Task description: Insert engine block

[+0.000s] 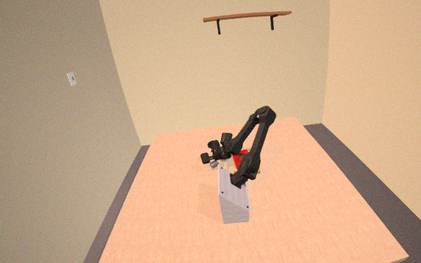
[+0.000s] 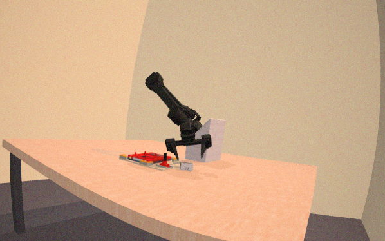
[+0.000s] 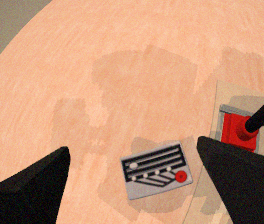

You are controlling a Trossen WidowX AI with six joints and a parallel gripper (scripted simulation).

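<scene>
Now: the grey engine block 40 mm below my gripper tip and 10 mm to the right of it.
</scene>
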